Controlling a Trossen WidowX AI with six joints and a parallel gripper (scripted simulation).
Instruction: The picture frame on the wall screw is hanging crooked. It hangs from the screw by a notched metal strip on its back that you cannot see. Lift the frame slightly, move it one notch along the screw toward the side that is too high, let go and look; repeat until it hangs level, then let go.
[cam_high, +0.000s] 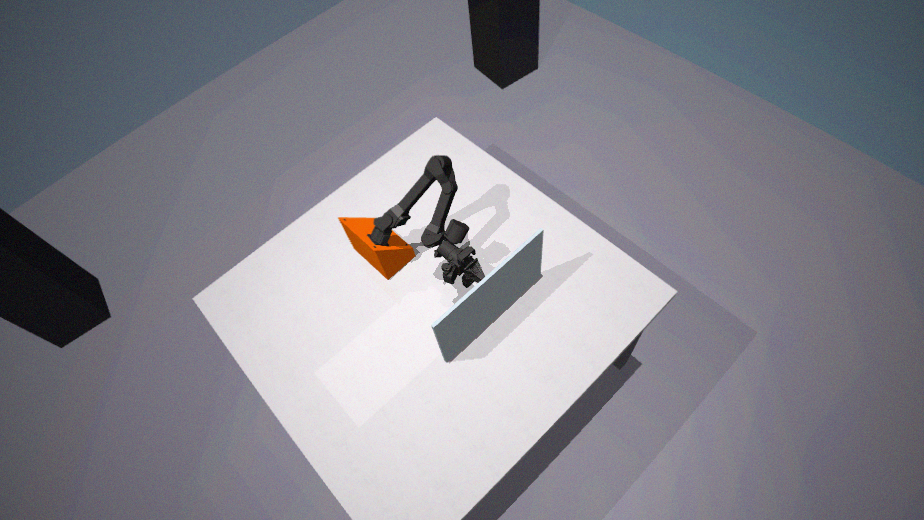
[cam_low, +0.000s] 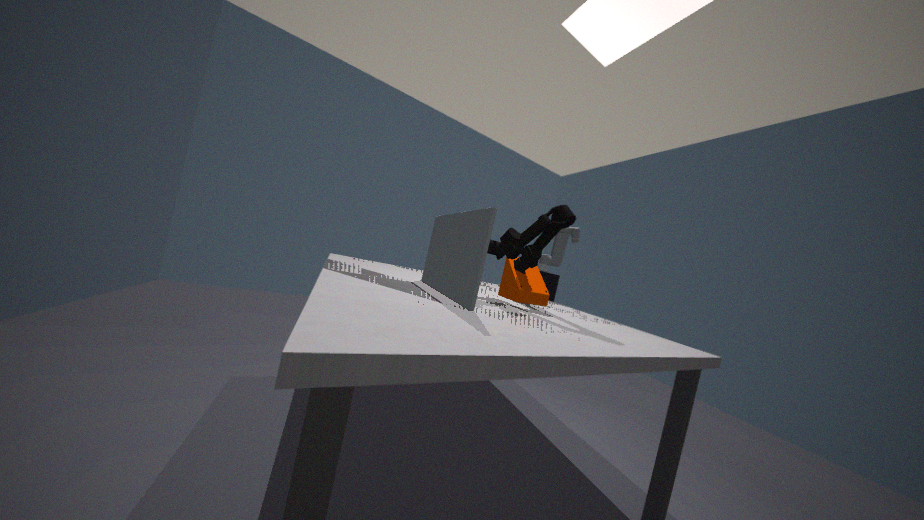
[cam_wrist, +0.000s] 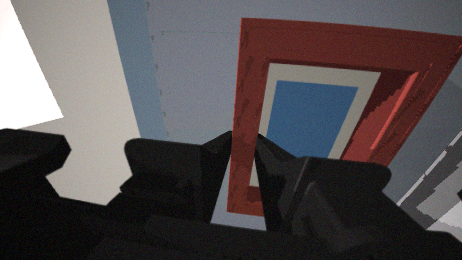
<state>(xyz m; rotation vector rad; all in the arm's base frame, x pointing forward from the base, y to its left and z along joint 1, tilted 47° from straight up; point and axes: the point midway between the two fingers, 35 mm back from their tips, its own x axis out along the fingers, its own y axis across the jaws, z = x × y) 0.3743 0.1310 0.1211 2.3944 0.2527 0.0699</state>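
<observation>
The picture frame lies 1 cm ahead of my gripper tip and 5 cm below it. Also, from my gripper tip: wall panel: 2 cm ahead, 6 cm below.
</observation>
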